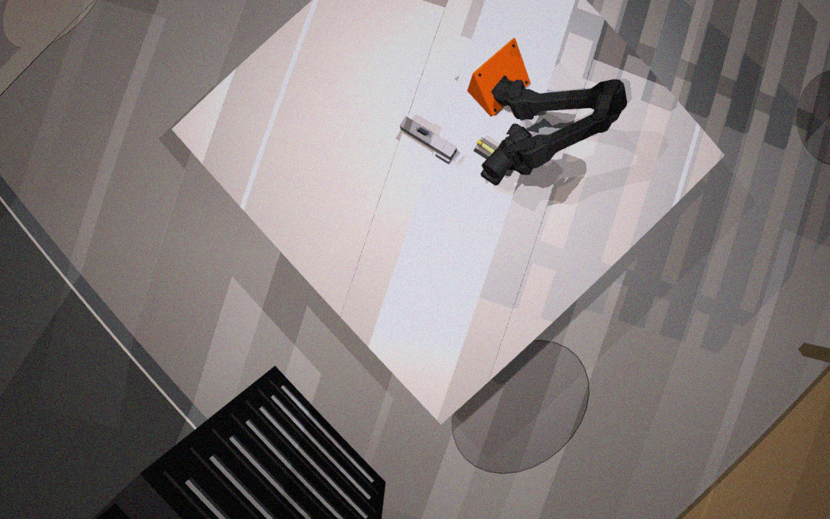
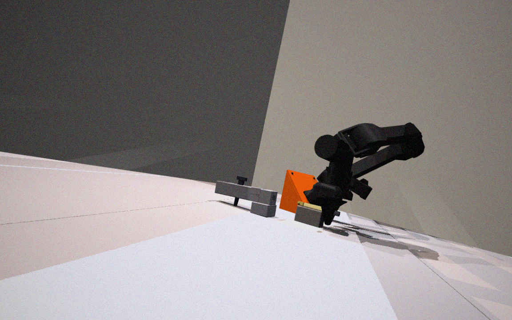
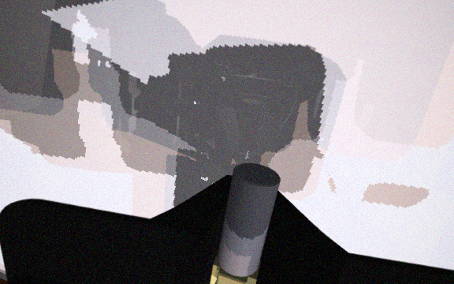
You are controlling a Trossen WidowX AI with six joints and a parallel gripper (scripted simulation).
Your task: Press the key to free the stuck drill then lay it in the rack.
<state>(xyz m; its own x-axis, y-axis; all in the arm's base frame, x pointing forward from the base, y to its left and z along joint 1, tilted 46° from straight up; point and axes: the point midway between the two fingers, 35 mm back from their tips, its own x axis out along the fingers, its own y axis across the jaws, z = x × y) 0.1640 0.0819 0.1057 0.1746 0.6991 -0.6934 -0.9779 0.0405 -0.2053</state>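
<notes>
Right now my gripper tip is 40 mm to the left of the drill and 40 mm below it. Also, from my gripper tip: dark key: 100 mm ahead, 230 mm to the right, 40 mm above; long grey holder: 100 mm ahead, 210 mm to the right, 30 mm above; grey rack: 50 mm to the right, 10 mm above.
</notes>
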